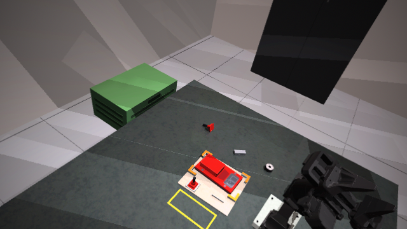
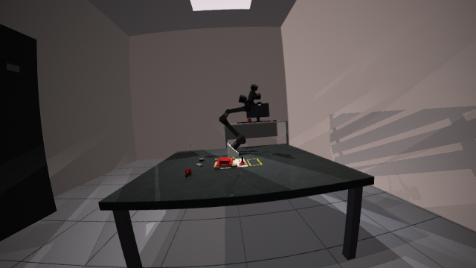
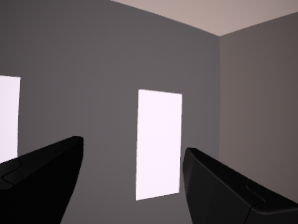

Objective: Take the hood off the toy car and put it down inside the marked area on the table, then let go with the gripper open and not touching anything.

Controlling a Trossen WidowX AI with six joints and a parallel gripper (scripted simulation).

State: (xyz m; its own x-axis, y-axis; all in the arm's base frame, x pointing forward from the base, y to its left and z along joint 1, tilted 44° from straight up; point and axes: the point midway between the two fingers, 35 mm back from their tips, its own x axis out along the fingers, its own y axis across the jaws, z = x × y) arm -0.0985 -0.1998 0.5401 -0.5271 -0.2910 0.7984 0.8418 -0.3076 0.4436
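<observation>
Right now the hood is 590 mm below my gripper tip, 420 mm ahead of it and 320 mm to the right of it. From my gripper tip the other things lie so: grey ring: 620 mm below, 520 mm to the right, 210 mm ahead.
</observation>
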